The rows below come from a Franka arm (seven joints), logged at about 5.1 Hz.
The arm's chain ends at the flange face. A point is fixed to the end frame.
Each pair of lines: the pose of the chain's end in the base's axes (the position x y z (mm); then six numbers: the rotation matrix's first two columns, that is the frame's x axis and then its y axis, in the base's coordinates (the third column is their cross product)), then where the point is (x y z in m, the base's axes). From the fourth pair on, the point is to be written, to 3 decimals.
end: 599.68 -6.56 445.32 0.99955 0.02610 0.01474 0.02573 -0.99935 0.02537
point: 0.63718 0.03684 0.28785
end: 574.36 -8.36 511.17 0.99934 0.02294 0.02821 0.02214 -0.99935 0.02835
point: 0.61413 0.03450 0.35410
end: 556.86 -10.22 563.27 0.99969 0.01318 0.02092 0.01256 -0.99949 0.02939
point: 0.59591 0.03207 0.40587
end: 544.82 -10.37 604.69 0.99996 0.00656 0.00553 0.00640 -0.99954 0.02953
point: 0.582 0.032 0.447
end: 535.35 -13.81 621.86 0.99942 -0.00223 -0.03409 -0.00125 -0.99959 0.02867
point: 0.566 0.028 0.463
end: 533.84 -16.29 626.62 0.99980 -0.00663 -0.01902 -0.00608 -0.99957 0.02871
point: 0.567 0.025 0.468
